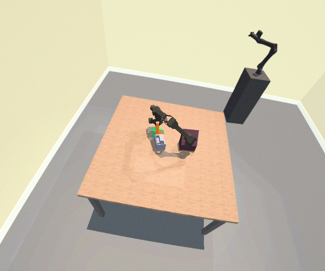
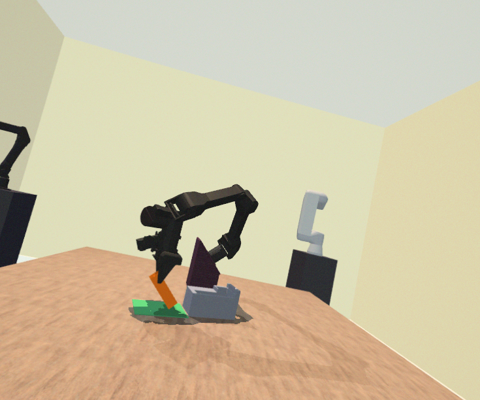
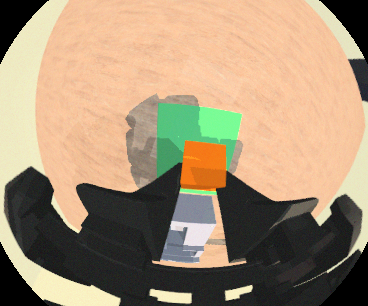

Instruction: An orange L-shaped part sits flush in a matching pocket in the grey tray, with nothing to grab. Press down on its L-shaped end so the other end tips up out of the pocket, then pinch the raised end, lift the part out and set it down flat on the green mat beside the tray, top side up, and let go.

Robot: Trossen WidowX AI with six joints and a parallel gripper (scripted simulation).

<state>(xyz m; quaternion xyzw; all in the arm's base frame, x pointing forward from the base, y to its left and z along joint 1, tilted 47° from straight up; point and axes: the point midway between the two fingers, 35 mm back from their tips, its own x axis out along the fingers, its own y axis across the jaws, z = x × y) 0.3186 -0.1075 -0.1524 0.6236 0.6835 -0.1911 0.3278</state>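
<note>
Now: the orange L-shaped part 30 mm to the left of my gripper tip, 30 mm below it and 20 mm behind it. Also, from my gripper tip: green mat (90 mm below, 20 mm to the left, 10 mm behind).
</note>
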